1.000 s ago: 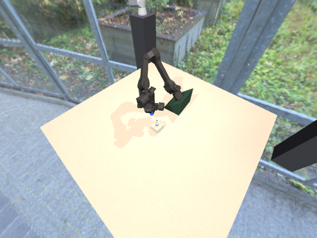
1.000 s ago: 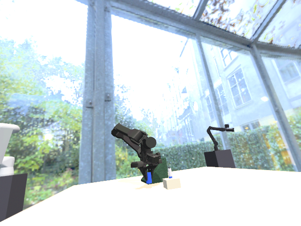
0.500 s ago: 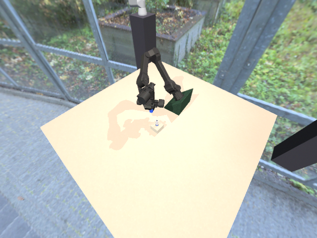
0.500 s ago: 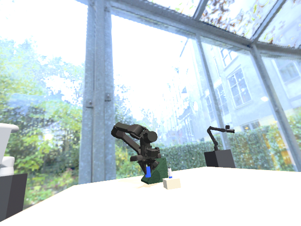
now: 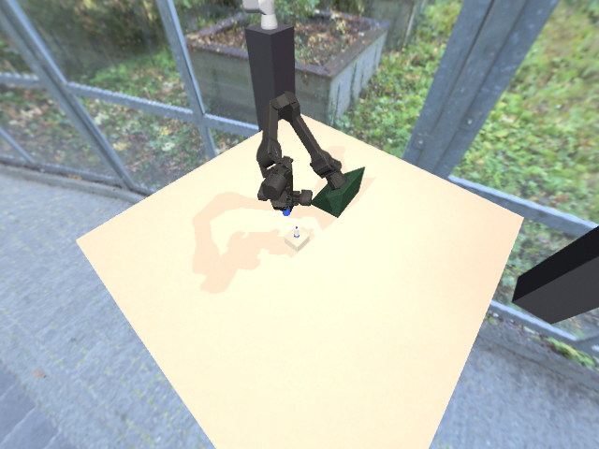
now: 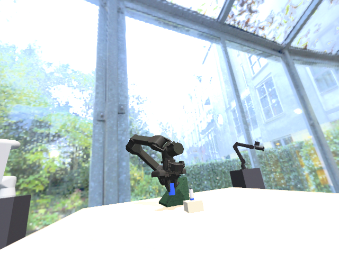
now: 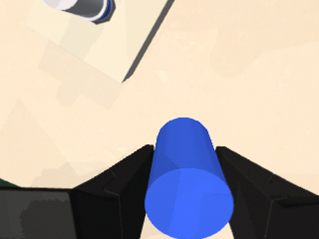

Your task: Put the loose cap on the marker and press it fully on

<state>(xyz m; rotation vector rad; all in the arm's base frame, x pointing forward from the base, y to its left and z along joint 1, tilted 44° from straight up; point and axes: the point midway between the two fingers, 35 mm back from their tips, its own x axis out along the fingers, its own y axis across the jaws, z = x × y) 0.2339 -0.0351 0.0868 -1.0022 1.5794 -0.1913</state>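
Now: the holder block 80 mm to the left of my gripper tip, 70 mm below it and 40 mm ahead of it. The rest, counted from my gripper tip: blue cap 10 mm above.
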